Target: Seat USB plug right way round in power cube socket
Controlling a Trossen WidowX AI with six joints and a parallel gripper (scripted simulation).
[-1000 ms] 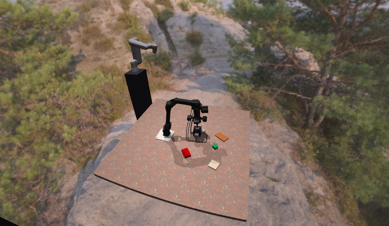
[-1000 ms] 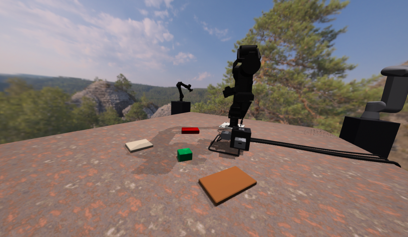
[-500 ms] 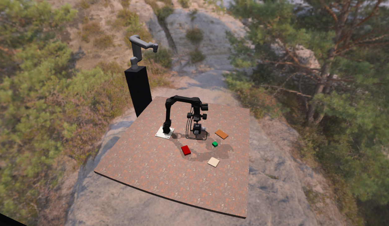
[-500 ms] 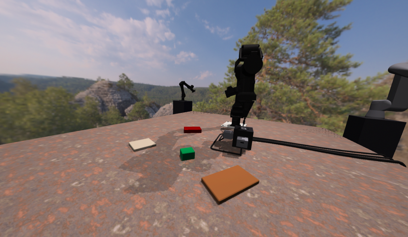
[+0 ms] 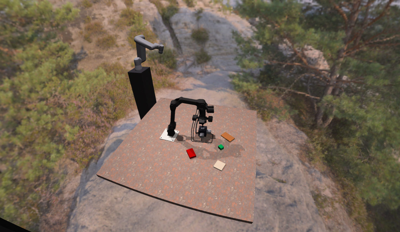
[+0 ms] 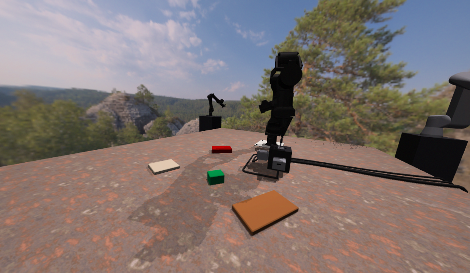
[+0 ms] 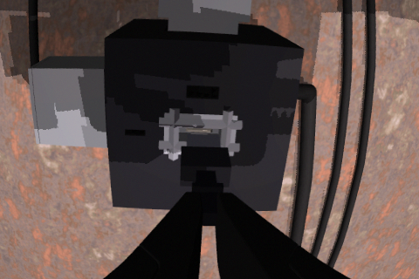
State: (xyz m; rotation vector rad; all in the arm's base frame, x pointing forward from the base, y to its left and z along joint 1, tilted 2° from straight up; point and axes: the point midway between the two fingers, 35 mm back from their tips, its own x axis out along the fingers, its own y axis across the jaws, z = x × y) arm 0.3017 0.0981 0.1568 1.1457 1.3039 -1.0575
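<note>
Right now the dark USB plug is 20 mm below my gripper tip. The rest, counted from my gripper tip: USB socket: 50 mm below; then green cube: 220 mm ahead, 140 mm to the right, 110 mm below; then brown plate: 250 mm ahead, 120 mm below, 20 mm to the left.
</note>
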